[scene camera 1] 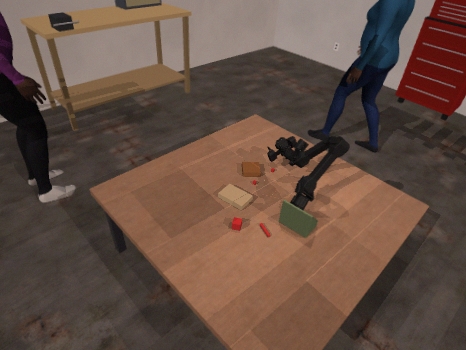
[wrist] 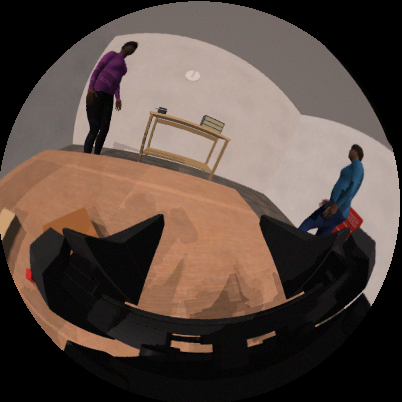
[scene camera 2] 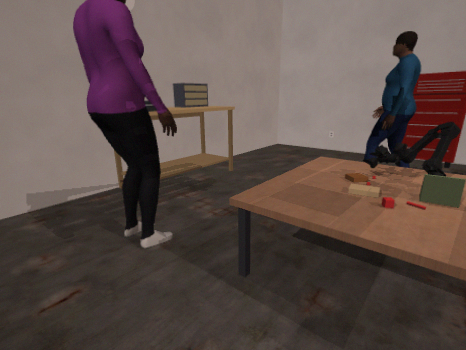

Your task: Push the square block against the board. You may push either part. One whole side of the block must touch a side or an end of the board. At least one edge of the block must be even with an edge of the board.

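Places are measured from the arm's base along level axes (x ahead, y left, z up), in metres.
Where they show: gripper, between the fingertips: (scene camera 1: 273, 143) (wrist: 213, 219) (scene camera 2: 366, 157); arm's base, origin of its link: (scene camera 1: 296, 207) (scene camera 2: 433, 184).
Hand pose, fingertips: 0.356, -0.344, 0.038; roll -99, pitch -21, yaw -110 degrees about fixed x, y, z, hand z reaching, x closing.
Things, the pixels of their top centre, and the offset from my fingertips, as dx, dy, dz.
- red cube, centre of its top: (scene camera 1: 237, 221) (scene camera 2: 388, 198) -0.175, +0.569, -0.080
- red stick, centre of its top: (scene camera 1: 265, 228) (scene camera 2: 416, 203) -0.291, +0.501, -0.106
A brown, squarish block (scene camera 1: 251, 169) (scene camera 2: 356, 177) (wrist: 75, 221) lies flat on the table. A pale tan, oblong board (scene camera 1: 235, 196) (scene camera 2: 364, 190) (wrist: 7, 220) lies flat nearer the front in scene camera 1. A gap of bare table separates them, and they are turned at different angles. My gripper (scene camera 1: 272, 148) (wrist: 213, 219) is open and empty. It is above the table, behind and to the right of the brown block in scene camera 1, touching neither part. In the wrist view the left finger partly hides the brown block, and the tan board is cut off at the left edge.
A red cube (scene camera 1: 237, 224) (scene camera 2: 388, 202) and a red stick (scene camera 1: 265, 230) (scene camera 2: 416, 205) lie in front of the tan board. Two small red pieces (scene camera 1: 272, 170) (scene camera 1: 254, 182) lie near the brown block. A green panel (scene camera 1: 298, 219) (scene camera 2: 442, 191) stands upright by the arm's base. Two people stand beyond the table.
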